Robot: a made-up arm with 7 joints. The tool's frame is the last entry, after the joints.
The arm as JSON. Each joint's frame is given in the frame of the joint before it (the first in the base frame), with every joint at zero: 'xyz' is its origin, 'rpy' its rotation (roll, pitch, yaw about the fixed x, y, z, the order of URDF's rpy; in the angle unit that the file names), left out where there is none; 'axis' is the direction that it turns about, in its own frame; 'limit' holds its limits. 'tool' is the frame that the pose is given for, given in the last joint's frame.
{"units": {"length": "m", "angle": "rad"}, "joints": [
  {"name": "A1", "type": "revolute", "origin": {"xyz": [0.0, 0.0, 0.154]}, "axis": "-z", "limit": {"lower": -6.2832, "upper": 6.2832}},
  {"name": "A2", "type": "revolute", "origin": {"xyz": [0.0, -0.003, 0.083]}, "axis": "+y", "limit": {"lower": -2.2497, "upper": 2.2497}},
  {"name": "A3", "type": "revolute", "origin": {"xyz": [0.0, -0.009, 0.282]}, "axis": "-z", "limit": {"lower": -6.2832, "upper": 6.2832}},
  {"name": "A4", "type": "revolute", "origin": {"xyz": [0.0, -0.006, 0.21]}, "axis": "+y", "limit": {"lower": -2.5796, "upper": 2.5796}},
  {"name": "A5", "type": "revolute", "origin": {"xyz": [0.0, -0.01, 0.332]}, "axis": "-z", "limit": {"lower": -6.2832, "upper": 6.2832}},
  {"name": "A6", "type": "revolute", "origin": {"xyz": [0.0, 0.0, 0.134]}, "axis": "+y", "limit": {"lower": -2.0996, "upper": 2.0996}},
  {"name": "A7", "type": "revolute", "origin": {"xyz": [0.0, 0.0, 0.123]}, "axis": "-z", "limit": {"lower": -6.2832, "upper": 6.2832}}
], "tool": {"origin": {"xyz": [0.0, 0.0, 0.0], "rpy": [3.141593, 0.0, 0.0]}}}
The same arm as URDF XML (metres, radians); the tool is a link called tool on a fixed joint. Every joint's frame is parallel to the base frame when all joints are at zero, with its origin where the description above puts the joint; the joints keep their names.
<robot name="arm">
<joint name="tool_fixed" type="fixed"><parent link="link7"/><child link="tool"/><origin xyz="0 0 0" rpy="-3.1416 0 0"/></joint>
<joint name="A7" type="revolute"><parent link="link6"/><child link="link7"/><origin xyz="0 0 0.123" rpy="0 0 0"/><axis xyz="0 0 -1"/><limit lower="-6.2832" upper="6.2832"/></joint>
<joint name="A6" type="revolute"><parent link="link5"/><child link="link6"/><origin xyz="0 0 0.134" rpy="0 0 0"/><axis xyz="0 1 0"/><limit lower="-2.0996" upper="2.0996"/></joint>
<joint name="A5" type="revolute"><parent link="link4"/><child link="link5"/><origin xyz="0 -0.01 0.332" rpy="0 0 0"/><axis xyz="0 0 -1"/><limit lower="-6.2832" upper="6.2832"/></joint>
<joint name="A4" type="revolute"><parent link="link3"/><child link="link4"/><origin xyz="0 -0.006 0.21" rpy="0 0 0"/><axis xyz="0 1 0"/><limit lower="-2.5796" upper="2.5796"/></joint>
<joint name="A3" type="revolute"><parent link="link2"/><child link="link3"/><origin xyz="0 -0.009 0.282" rpy="0 0 0"/><axis xyz="0 0 -1"/><limit lower="-6.2832" upper="6.2832"/></joint>
<joint name="A2" type="revolute"><parent link="link1"/><child link="link2"/><origin xyz="0 -0.003 0.083" rpy="0 0 0"/><axis xyz="0 1 0"/><limit lower="-2.2497" upper="2.2497"/></joint>
<joint name="A1" type="revolute"><parent link="base_link"/><child link="link1"/><origin xyz="0 0 0.154" rpy="0 0 0"/><axis xyz="0 0 -1"/><limit lower="-6.2832" upper="6.2832"/></joint>
<link name="base_link"/>
<link name="link1"/>
<link name="link2"/>
<link name="link3"/>
<link name="link4"/>
<link name="link5"/>
<link name="link6"/>
<link name="link7"/>
<link name="tool"/>
</robot>

